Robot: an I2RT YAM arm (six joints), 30 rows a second.
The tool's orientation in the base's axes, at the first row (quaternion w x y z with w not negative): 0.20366 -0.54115 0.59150 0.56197
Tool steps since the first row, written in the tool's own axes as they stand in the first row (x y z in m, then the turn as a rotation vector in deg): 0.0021 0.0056 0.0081 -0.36 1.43 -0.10; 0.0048 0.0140 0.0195 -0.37 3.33 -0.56; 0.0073 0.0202 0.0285 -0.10 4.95 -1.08; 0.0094 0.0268 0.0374 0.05 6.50 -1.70
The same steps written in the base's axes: -0.0085 0.0051 -0.0016 -1.09 -0.25 0.97; -0.0209 0.0122 -0.0034 -2.57 -1.07 1.95; -0.0304 0.0178 -0.0054 -3.87 -1.99 2.59; -0.0401 0.0234 -0.0067 -5.04 -2.94 3.33
